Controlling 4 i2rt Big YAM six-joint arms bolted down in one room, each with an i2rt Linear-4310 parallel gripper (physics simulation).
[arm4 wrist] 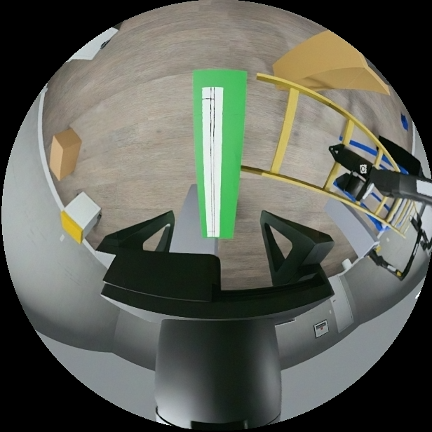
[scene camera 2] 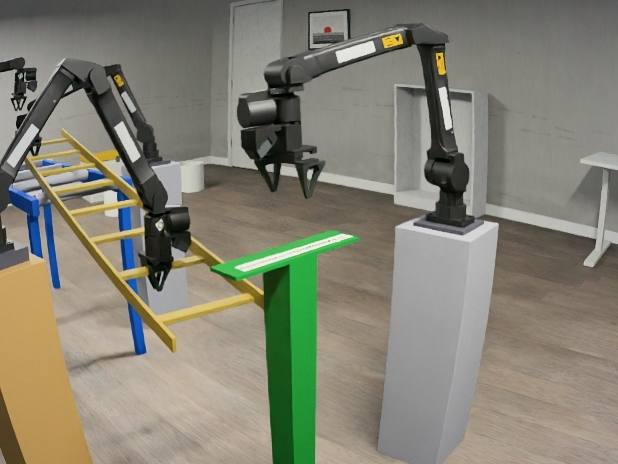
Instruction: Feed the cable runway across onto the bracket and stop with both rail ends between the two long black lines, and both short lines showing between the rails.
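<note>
The yellow runway [arm4 wrist: 285, 132] [scene camera 2: 207, 306] slopes down toward the green bracket [arm4 wrist: 232, 150] [scene camera 2: 220, 270]. In the scene view its front end is lower than the bracket top; one rail passes behind the post. In the wrist view one rail end meets the bracket's edge; the other is apart. Long black lines run along the white strip [arm4 wrist: 206, 150]; a short line crosses near its far end. Arm4's gripper [arm4 wrist: 218, 214] is open and empty. In the scene view, the right arm's gripper [scene camera 2: 290, 194] is open above the bracket; the left-middle arm's gripper [scene camera 2: 159, 288] is at the runway, its grip unclear.
A blue roller stand [scene camera 2: 24, 201] is under the runway's far part. Two more arms' grippers [scene camera 2: 18, 107] [scene camera 2: 35, 151] show small at the back left. A grey pedestal [scene camera 2: 430, 325] stands right, an orange one [scene camera 2: 35, 350] left. A cardboard-coloured box [arm4 wrist: 65, 154] is on the floor.
</note>
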